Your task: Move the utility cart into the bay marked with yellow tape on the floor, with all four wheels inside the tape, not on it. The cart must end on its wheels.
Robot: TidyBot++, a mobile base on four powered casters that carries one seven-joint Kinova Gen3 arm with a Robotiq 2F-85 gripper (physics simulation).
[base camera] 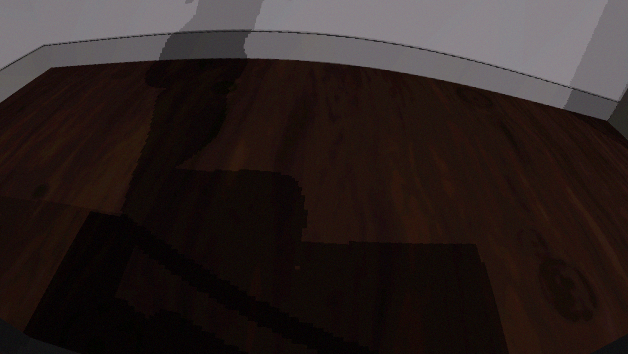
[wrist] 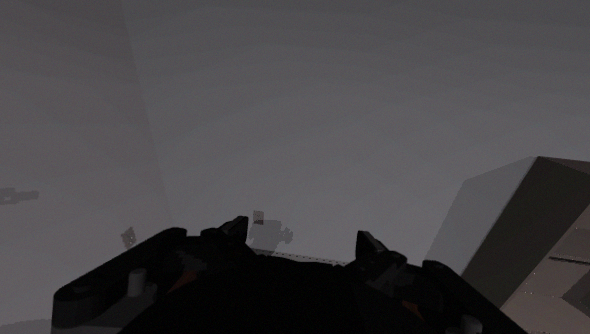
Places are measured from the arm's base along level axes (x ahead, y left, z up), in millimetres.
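Pixels of known places: gripper, between the fingertips: (wrist: 301, 235).
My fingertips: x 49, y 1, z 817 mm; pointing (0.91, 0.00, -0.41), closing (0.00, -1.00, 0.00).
Behind a point stands the place of what it marks.
My gripper (wrist: 301, 235) @(z 817, x 49, y 1 mm) is open, with its two dark fingers apart at the bottom middle of the wrist view and nothing between them. It points toward a grey wall. The utility cart does not show in the base camera view or the wrist view. The bay marked with yellow tape does not show in either view.
The dark wooden floor (base camera: 380, 165) @(z -397, x 551, y -124 mm) runs up to a pale wall (base camera: 400, 25) @(z -253, x 1006, y -229 mm) (wrist: 320, 100) @(z 831, x 1009, y -31 mm) with a baseboard (base camera: 350, 51) @(z -353, x 994, y -97 mm). Shadows of the robot lie on the floor and wall. A shelf unit (wrist: 525, 220) @(z 345, x 850, y -1174 mm) stands at the right. Wall outlets (wrist: 258, 217) @(z 6, x 1010, y 305 mm) show near the left finger.
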